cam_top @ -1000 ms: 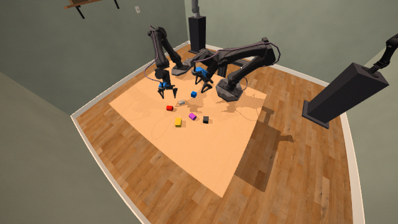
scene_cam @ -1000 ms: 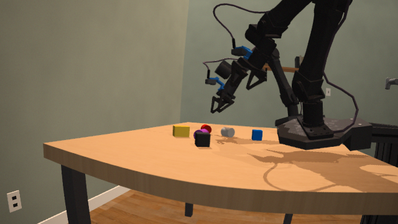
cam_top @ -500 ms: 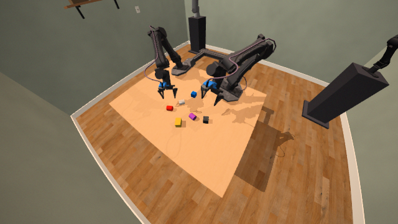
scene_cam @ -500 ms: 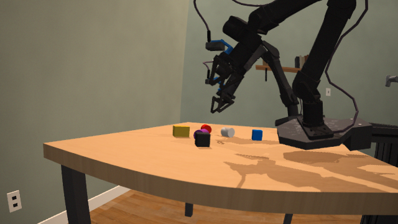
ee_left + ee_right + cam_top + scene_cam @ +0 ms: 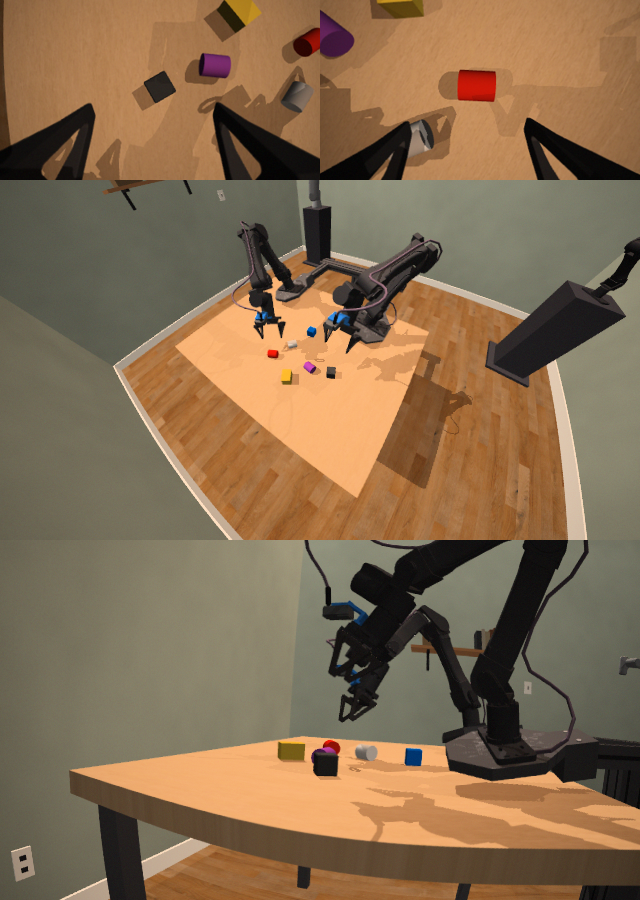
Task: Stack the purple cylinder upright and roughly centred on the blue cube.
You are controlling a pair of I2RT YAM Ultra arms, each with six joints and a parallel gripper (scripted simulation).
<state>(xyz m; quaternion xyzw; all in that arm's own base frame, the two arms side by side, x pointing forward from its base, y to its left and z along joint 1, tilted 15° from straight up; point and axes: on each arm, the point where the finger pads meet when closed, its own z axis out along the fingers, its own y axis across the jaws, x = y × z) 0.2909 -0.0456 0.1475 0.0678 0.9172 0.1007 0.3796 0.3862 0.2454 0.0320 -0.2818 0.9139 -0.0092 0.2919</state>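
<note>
Now: the purple cylinder 170 mm below my left hand, 100 mm to the right of it and 60 mm ahead of it. Also, from my left hand: black cube 170 mm below, 20 mm ahead; then white cylinder 260 mm to the right, 170 mm below; then yellow block 170 mm below, 160 mm ahead, 150 mm to the right.
</note>
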